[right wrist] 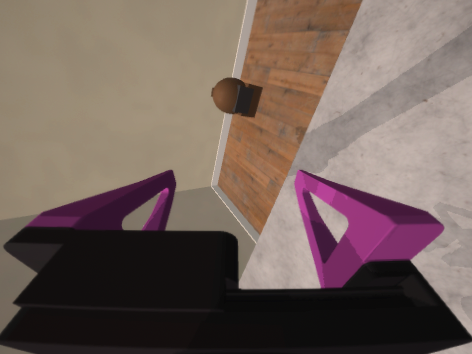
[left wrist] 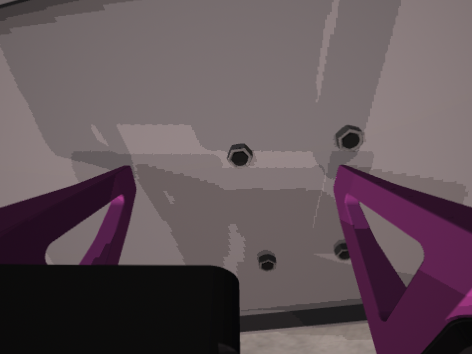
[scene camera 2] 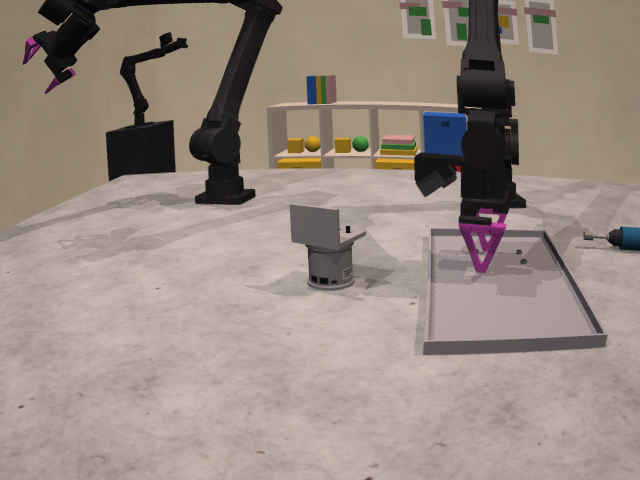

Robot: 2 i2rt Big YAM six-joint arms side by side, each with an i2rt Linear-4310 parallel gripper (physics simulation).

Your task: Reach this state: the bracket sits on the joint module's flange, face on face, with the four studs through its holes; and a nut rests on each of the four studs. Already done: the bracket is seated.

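Places are measured from the left arm's base along level axes (x left, y back, z up), in centimetres.
Pixels of known places: left gripper, fingertip midpoint: (left wrist: 234,176) (scene camera 2: 484,261); right gripper, fingertip midpoint: (right wrist: 235,176) (scene camera 2: 35,78); right arm's base, origin of the base link: (scene camera 2: 225,199).
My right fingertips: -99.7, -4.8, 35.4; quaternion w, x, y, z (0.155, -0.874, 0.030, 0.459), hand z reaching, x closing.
Observation:
Behind a point stands the place of what it marks, as x, y, z.
The grey joint module (scene camera 2: 329,266) @(-37.7, -43.1, 3.2) stands upright with the L-shaped bracket (scene camera 2: 314,226) @(-39.3, -43.2, 8.5) seated on top. One dark stud (scene camera 2: 347,228) @(-35.1, -40.1, 7.2) shows above the bracket's flat part; the bracket's upright plate hides the others. Loose nuts lie in the tray: one nut (left wrist: 240,155) @(-15.9, -37.5, 0.9) between the fingertips in the left wrist view, a second nut (left wrist: 349,138) (scene camera 2: 523,261) beyond the right-hand fingertip, a third nut (left wrist: 267,261) @(-8.6, -38.7, 0.9) lower, and a fourth nut (left wrist: 342,250) @(-7.9, -34.5, 0.9) partly behind a finger. My left gripper (left wrist: 234,176) @(-14.9, -38.2, 0.8) (scene camera 2: 481,268) @(-14.9, -38.2, 0.8) is open above the tray, holding nothing. My right gripper (right wrist: 235,176) @(-99.7, -4.8, 35.4) (scene camera 2: 36,77) @(-99.7, -4.8, 35.4) is open, raised high and empty.
The shallow grey tray (scene camera 2: 514,342) @(-19.0, -65.2, 1.2) has low raised walls and lies to the right of the module. A blue power tool (scene camera 2: 629,238) @(15.0, -37.0, 2.6) lies at the right edge. A shelf unit (scene camera 2: 372,104) and a second robot on a black block (scene camera 2: 140,149) stand behind the table.

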